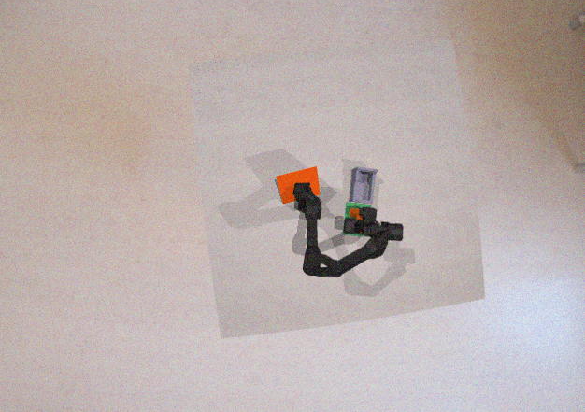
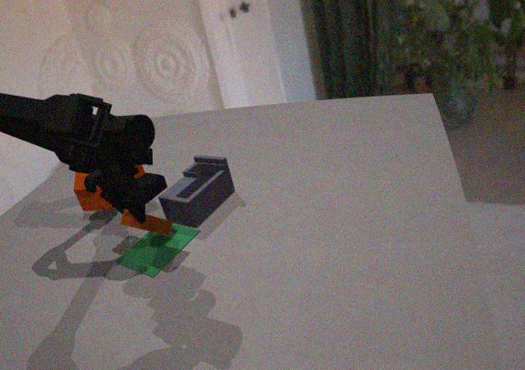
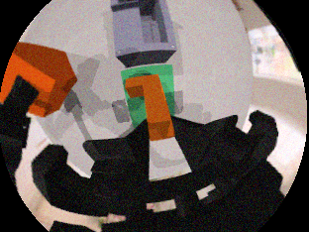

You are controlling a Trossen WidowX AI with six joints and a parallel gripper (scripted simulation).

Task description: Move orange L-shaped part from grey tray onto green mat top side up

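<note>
The orange L-shaped part lies 30 mm to the left of my gripper tip, 30 mm below it and 10 mm behind it. Also, from my gripper tip: green mat 90 mm below, 20 mm to the left.
</note>
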